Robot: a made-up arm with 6 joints.
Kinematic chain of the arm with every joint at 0, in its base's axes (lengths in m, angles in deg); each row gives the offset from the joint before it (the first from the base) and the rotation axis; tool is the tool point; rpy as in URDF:
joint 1: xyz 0 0 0.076 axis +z
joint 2: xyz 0 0 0 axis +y
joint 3: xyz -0.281 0 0.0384 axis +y
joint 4: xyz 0.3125 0 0.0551 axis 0.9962 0 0.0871
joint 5: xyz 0 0 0 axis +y
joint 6: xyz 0.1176 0 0.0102 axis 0.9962 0 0.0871
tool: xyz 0 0 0 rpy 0 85 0
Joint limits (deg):
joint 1: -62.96..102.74
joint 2: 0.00..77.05
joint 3: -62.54..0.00
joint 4: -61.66..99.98
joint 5: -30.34..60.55
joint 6: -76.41..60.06
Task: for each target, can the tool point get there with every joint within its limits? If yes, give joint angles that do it. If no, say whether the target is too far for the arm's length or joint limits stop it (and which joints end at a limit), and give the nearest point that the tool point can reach.
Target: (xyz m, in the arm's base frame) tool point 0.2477 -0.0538 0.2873
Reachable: yes | joints -6.11 49.06 -46.63 -20.62 40.67 6.62
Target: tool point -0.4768 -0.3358 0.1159
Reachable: no: joint limits stop it (at a limit: joint 1, joint 3, joint 4, joint 5) | nearest point -0.0373 -0.1261 0.1222 | short by 0.487 m
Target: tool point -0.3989 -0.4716 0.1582
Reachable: no: joint limits stop it (at a limit: joint 1, joint 4, joint 5) | nearest point 0.0279 -0.2538 0.1582 | short by 0.479 m
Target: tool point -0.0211 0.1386 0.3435
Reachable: yes | joints 70.68 16.97 -33.67 65.16 37.81 -52.22
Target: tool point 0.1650 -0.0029 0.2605
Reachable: yes | joints 1.70 16.79 -22.01 -11.90 18.73 -64.24
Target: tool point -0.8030 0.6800 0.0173
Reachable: no: too far | nearest point -0.1590 0.3189 0.2120 | short by 0.764 m
